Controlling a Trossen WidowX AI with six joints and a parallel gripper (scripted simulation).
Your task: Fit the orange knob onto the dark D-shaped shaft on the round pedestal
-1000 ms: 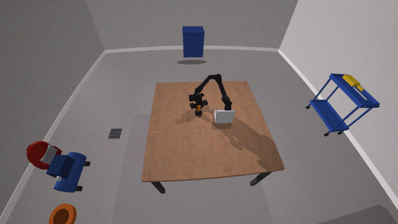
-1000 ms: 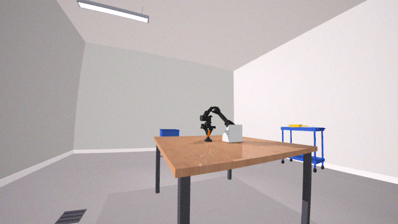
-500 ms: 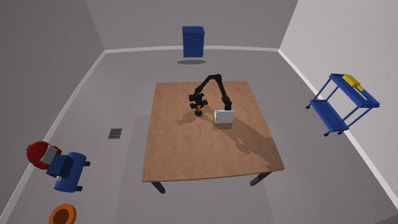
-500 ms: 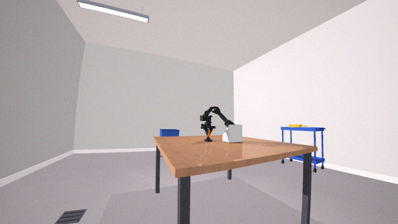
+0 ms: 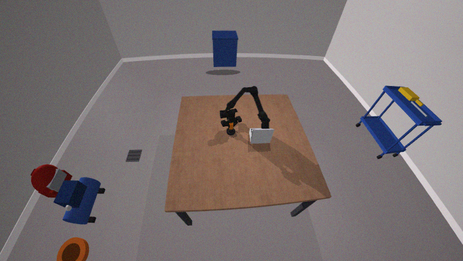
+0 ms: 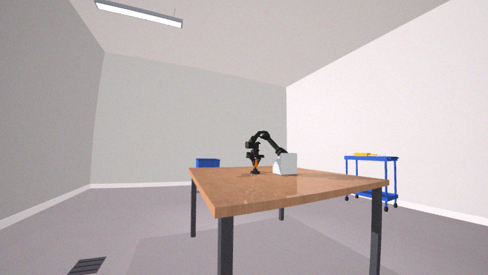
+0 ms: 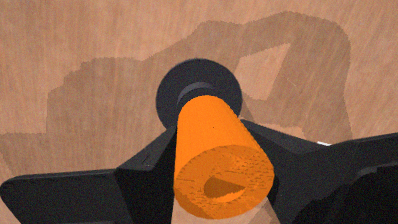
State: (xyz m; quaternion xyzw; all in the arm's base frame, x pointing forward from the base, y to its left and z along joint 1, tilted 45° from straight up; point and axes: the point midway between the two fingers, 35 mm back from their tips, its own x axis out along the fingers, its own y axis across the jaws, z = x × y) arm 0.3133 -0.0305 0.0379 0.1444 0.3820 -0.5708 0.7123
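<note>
My gripper tip is now 20 mm below the orange knob. The rest, counted from my gripper tip: dark round pedestal 40 mm below.
</note>
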